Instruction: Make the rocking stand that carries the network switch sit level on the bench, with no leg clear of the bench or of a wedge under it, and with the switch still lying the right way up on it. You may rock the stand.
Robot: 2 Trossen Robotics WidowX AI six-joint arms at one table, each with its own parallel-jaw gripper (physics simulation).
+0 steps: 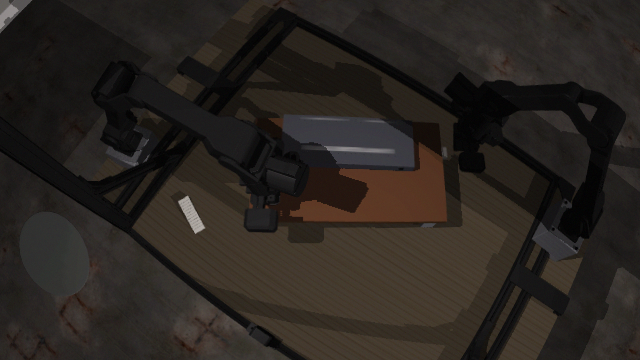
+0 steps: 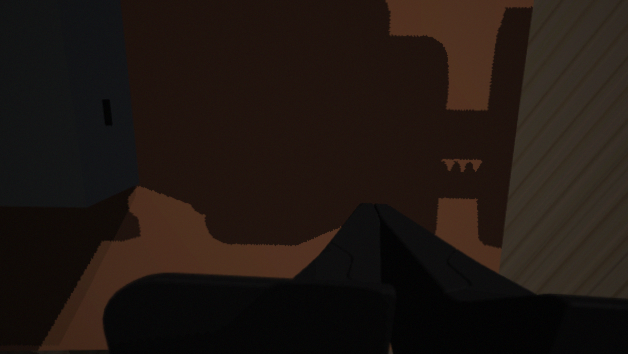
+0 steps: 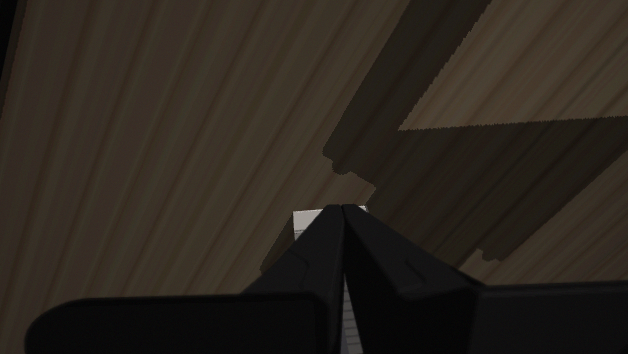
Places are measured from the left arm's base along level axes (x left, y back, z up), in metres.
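Where they show: left gripper, fingertip midpoint: (image 1: 274, 198) (image 2: 371, 217); right gripper, fingertip midpoint: (image 1: 455, 149) (image 3: 340, 218); left arm's base, link origin: (image 1: 128, 142); right arm's base, link origin: (image 1: 571, 225).
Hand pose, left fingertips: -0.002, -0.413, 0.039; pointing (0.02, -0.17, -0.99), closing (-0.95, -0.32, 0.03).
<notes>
Things, the pixels of their top centre, and the offset from my left fingertips, as dx, dy, dz. "pt": a spot on its surface instead. Level surfaces: height alone.
- grey-blue switch, top centre: (image 1: 348, 139) +0.173, -0.099, +0.020
- white ribbed wedge, top centre: (image 1: 190, 213) -0.088, +0.191, -0.095
- white ribbed piece, top centre: (image 3: 336, 312) (image 1: 430, 152) +0.273, -0.289, -0.095
- pale piece, surface spot: (image 1: 428, 225) pt +0.089, -0.337, -0.084
- wooden bench, surface height: dz -0.107
The orange-brown stand (image 1: 400, 200) (image 2: 170, 220) lies across the bench's middle; its tilt and most of its legs are hidden. The grey-blue switch (image 1: 360, 134) (image 2: 40, 125) lies flat on its upper part. A white ribbed wedge (image 1: 191, 215) lies on the bench at the left. A white ribbed piece (image 1: 444, 152) (image 3: 303, 221) sticks out at the stand's right edge. A pale piece (image 1: 428, 225) shows under its lower right edge. My left gripper (image 2: 371, 217) is shut and empty over the stand's left part; contact cannot be told. My right gripper (image 3: 340, 218) is shut and empty, over the white piece by the right edge.
The wooden bench (image 1: 300, 285) (image 2: 570, 125) (image 3: 150, 125) bears a black frame (image 1: 375, 62) around it. The left arm (image 1: 175, 107) reaches over the stand's left end. The right arm (image 1: 542, 96) reaches in from the right. Dark shadows cover part of the stand.
</notes>
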